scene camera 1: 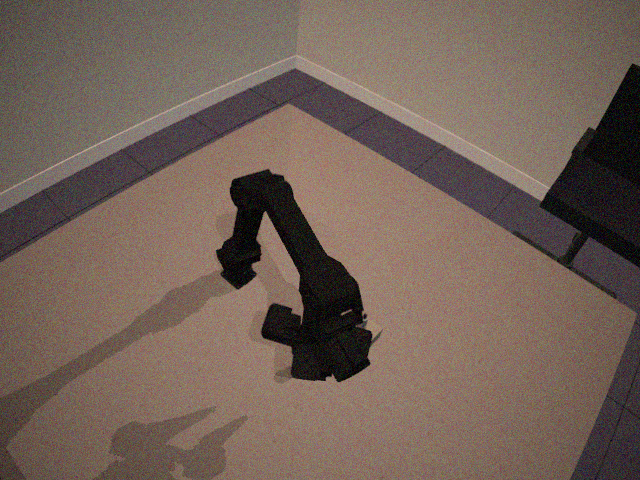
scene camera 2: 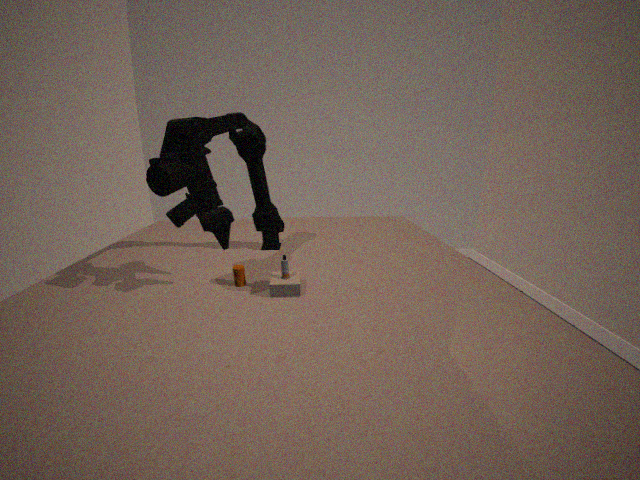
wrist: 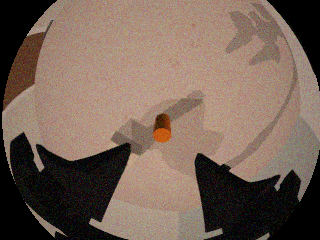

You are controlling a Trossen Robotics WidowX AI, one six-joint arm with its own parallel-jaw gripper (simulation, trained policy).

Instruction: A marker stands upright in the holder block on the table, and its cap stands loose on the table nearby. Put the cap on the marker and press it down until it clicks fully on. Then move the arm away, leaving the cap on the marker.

my gripper: scene camera 1; scene camera 2 223, 244; wrist
same spot on my gripper: (scene camera 1: 289, 335) = (wrist: 259, 222)
